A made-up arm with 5 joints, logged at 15 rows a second.
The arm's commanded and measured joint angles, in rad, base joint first. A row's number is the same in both.
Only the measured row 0 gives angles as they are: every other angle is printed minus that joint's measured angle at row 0.
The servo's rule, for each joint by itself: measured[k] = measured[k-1] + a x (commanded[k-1-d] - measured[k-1]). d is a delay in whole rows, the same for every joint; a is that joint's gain. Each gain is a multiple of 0.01, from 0.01 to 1. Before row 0 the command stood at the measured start. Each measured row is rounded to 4 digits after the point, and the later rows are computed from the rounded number. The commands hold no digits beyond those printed.
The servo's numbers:
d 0
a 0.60 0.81 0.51 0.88 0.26
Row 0, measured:
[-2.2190, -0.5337, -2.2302, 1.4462, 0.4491]
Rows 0 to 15, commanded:
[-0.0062, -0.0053, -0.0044, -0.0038, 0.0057]
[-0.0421, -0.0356, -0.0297, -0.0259, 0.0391]
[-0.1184, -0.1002, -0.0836, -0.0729, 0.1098]
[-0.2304, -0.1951, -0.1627, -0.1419, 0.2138]
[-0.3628, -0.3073, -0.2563, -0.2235, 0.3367]
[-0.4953, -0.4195, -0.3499, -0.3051, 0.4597]
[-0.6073, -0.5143, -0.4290, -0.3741, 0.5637]
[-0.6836, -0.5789, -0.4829, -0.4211, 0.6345]
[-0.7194, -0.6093, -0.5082, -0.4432, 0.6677]
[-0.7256, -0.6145, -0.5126, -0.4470, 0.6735]
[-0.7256, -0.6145, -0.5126, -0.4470, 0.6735]
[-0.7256, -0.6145, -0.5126, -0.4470, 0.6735]
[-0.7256, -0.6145, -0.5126, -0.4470, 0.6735]
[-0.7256, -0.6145, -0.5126, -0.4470, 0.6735]
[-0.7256, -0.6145, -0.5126, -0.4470, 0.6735]
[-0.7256, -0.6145, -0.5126, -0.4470, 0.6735]
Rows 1 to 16, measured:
[-0.0037, -0.0043, -0.0022, -0.0033, 0.0015]
[-0.0267, -0.0297, -0.0162, -0.0232, 0.0113]
[-0.0817, -0.0868, -0.0506, -0.0669, 0.0369]
[-0.1709, -0.1745, -0.1078, -0.1329, 0.0829]
[-0.2860, -0.2821, -0.1835, -0.2126, 0.1489]
[-0.4116, -0.3934, -0.2684, -0.2940, 0.2297]
[-0.5290, -0.4913, -0.3503, -0.3645, 0.3165]
[-0.6218, -0.5623, -0.4179, -0.4143, 0.3992]
[-0.6804, -0.6004, -0.4640, -0.4397, 0.4690]
[-0.7075, -0.6118, -0.4888, -0.4461, 0.5222]
[-0.7184, -0.6140, -0.5009, -0.4469, 0.5615]
[-0.7227, -0.6144, -0.5069, -0.4470, 0.5906]
[-0.7244, -0.6145, -0.5098, -0.4470, 0.6122]
[-0.7251, -0.6145, -0.5112, -0.4470, 0.6281]
[-0.7254, -0.6145, -0.5119, -0.4470, 0.6399]
[-0.7255, -0.6145, -0.5123, -0.4470, 0.6486]

